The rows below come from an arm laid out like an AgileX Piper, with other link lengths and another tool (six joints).
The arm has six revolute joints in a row. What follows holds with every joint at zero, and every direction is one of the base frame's. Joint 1 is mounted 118.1 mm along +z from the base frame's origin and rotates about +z. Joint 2 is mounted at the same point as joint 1 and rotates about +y. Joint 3 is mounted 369.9 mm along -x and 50.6 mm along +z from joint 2 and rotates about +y. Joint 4 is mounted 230.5 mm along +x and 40.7 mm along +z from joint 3 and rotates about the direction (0.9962, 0, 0.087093). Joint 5 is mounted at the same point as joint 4 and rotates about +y. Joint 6 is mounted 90.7 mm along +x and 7.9 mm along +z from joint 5 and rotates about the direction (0.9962, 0, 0.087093). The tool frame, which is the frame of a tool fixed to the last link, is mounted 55.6 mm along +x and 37.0 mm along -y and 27.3 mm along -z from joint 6; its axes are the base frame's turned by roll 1.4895, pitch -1.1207 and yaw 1.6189 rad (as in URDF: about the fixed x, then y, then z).
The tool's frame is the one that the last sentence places.
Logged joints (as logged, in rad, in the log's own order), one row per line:
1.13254 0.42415 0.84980 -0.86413 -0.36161 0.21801
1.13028 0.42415 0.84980 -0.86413 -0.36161 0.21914
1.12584 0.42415 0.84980 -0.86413 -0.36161 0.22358
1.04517 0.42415 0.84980 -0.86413 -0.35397 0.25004
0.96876 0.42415 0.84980 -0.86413 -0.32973 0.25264
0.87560 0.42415 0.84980 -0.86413 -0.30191 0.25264
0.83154 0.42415 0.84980 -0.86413 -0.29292 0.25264
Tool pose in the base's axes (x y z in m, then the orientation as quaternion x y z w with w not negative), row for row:
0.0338 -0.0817 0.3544 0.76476 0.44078 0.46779 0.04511
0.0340 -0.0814 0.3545 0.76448 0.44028 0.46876 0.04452
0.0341 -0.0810 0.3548 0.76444 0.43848 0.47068 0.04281
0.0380 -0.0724 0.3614 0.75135 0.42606 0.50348 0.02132
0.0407 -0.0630 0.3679 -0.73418 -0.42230 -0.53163 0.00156
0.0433 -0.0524 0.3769 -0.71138 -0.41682 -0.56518 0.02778
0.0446 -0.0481 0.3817 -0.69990 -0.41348 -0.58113 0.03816
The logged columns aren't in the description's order. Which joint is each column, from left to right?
Columns, left to right: joint 5, joint 2, joint 1, joint 3, joint 4, joint 6.
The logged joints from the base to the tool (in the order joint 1, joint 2, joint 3, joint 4, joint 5, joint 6), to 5 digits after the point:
0.84980 0.42415 -0.86413 -0.36161 1.13254 0.21801
0.84980 0.42415 -0.86413 -0.36161 1.13028 0.21914
0.84980 0.42415 -0.86413 -0.36161 1.12584 0.22358
0.84980 0.42415 -0.86413 -0.35397 1.04517 0.25004
0.84980 0.42415 -0.86413 -0.32973 0.96876 0.25264
0.84980 0.42415 -0.86413 -0.30191 0.87560 0.25264
0.84980 0.42415 -0.86413 -0.29292 0.83154 0.25264

